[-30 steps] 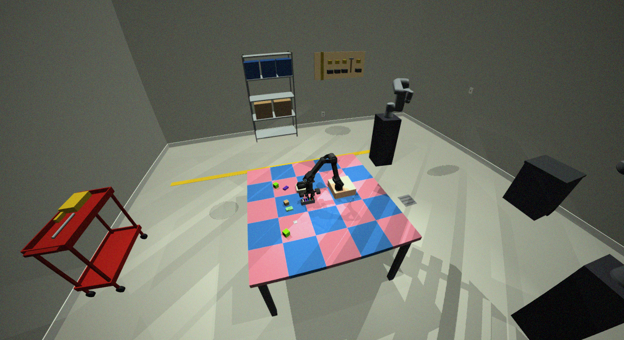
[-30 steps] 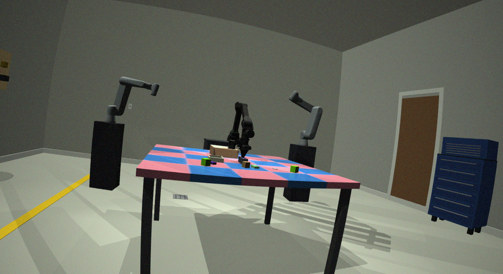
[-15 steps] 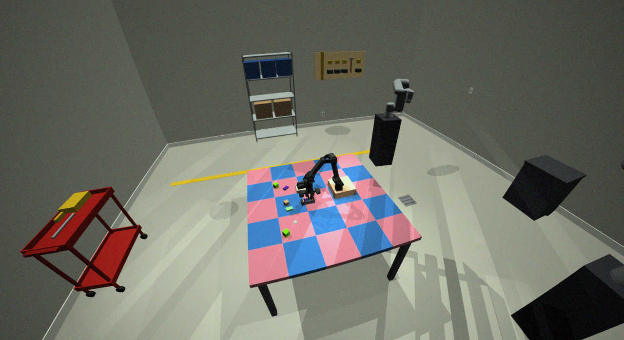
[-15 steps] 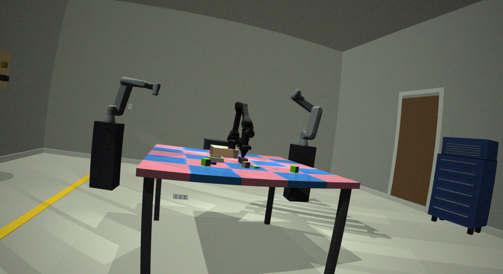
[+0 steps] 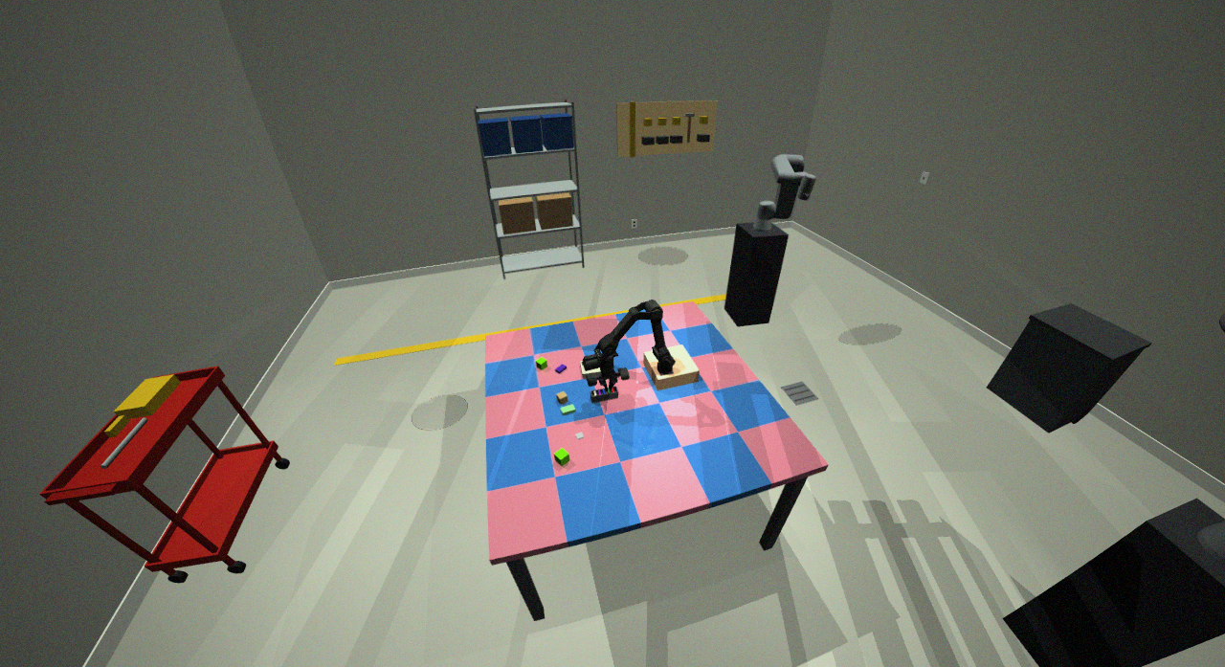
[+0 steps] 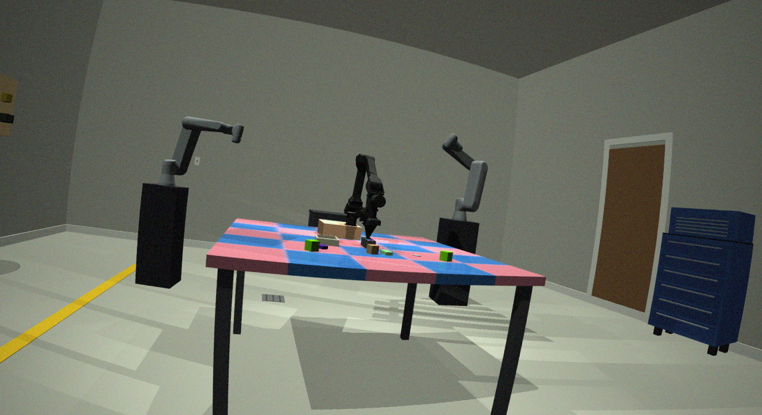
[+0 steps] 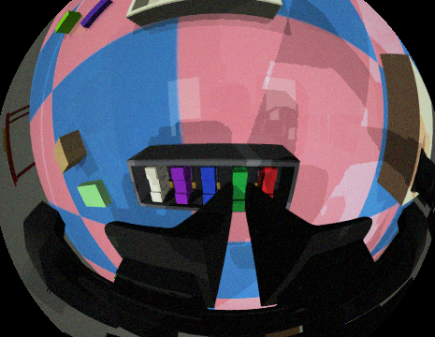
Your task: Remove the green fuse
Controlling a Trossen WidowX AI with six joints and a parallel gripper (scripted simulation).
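Now: gripper tip 20 mm short of the blue fuse and 20 mm above it. The rest, counted from my gripper tip: red fuse 20 mm behind, 20 mm below; grey tray 40 mm ahead, 200 mm to the right, 40 mm below; green fuse 10 mm below.
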